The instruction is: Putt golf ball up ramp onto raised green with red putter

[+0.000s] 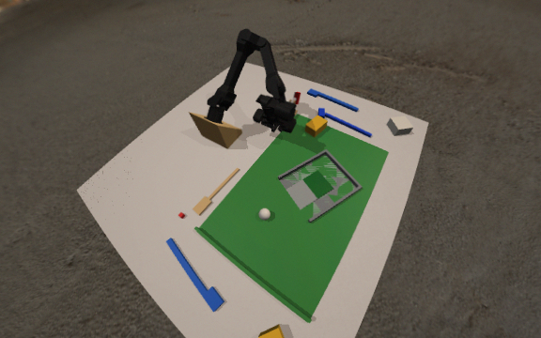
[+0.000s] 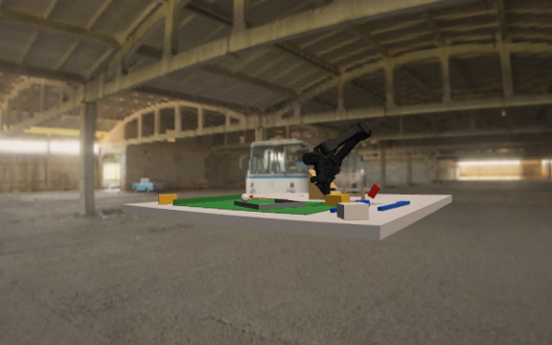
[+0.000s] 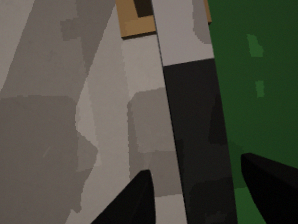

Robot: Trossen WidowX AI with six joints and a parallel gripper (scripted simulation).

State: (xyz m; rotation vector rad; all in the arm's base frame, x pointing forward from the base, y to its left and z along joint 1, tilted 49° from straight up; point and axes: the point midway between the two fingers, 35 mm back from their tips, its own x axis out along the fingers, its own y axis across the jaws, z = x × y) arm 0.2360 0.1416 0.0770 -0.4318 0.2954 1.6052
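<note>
My gripper tip is now 2 cm past the red putter, 11 cm to the right of it and 3 cm below it. The rest, counted from my gripper tip: small red cube 10 cm behind, 55 cm to the right, 2 cm below; then white golf ball 18 cm ahead, 36 cm to the right, 1 cm below; then white block 49 cm ahead, 34 cm to the left, 1 cm below.
</note>
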